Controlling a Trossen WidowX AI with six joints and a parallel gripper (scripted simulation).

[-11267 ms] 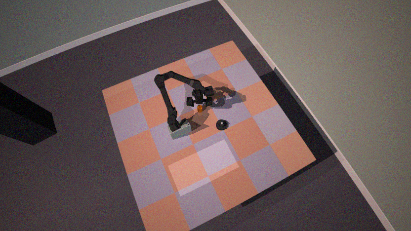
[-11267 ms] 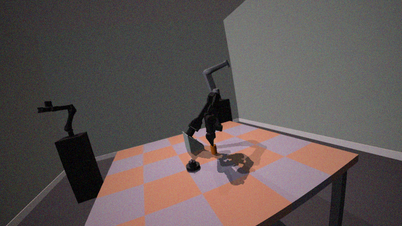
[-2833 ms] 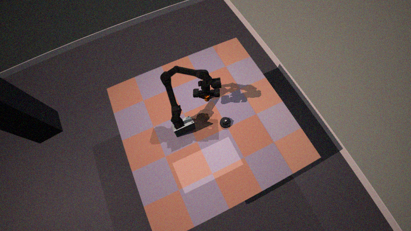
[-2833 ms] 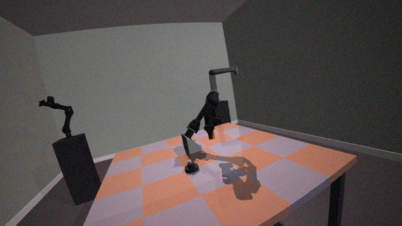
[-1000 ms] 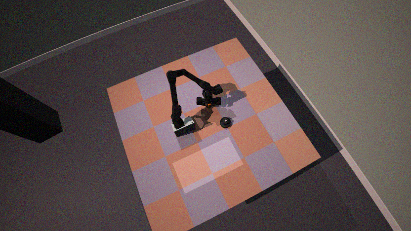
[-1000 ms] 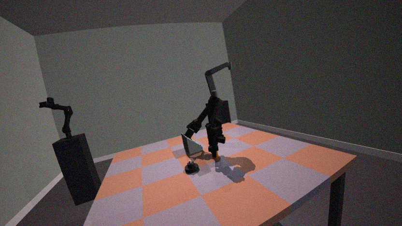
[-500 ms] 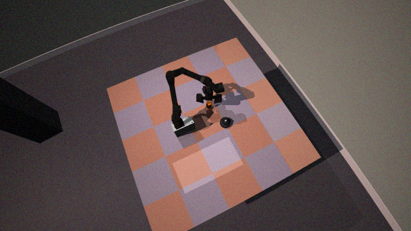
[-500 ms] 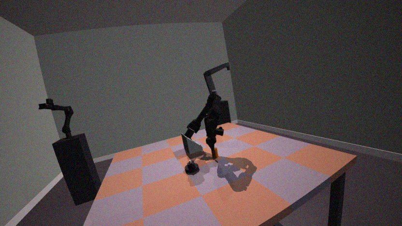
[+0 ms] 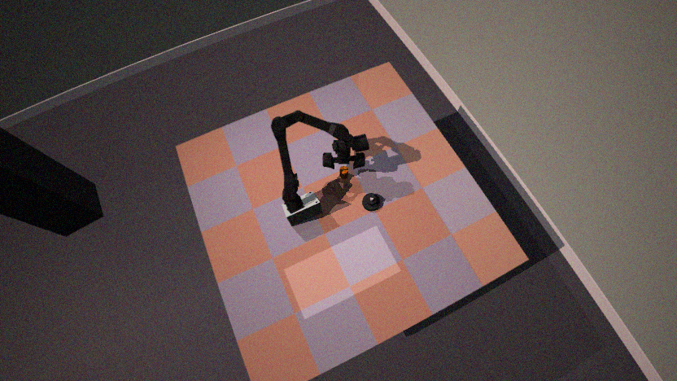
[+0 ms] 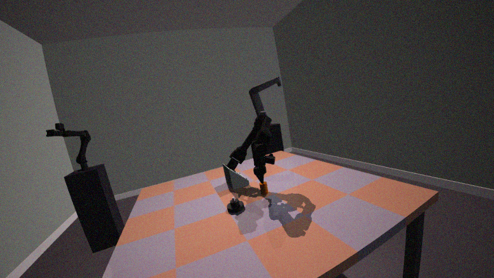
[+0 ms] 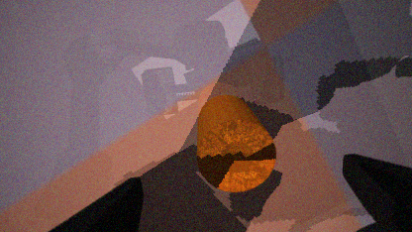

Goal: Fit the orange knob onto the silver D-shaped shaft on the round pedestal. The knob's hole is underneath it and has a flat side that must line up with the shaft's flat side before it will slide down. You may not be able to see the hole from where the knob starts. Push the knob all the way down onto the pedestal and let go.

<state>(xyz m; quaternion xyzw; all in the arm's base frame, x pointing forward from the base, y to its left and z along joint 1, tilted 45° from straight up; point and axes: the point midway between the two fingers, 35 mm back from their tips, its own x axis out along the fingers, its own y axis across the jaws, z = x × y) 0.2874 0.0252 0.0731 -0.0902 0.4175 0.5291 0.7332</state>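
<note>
Right now the orange knob is 3 cm below my gripper tip. Also, from my gripper tip: black round pedestal 3 cm ahead, 19 cm to the right, 5 cm below.
</note>
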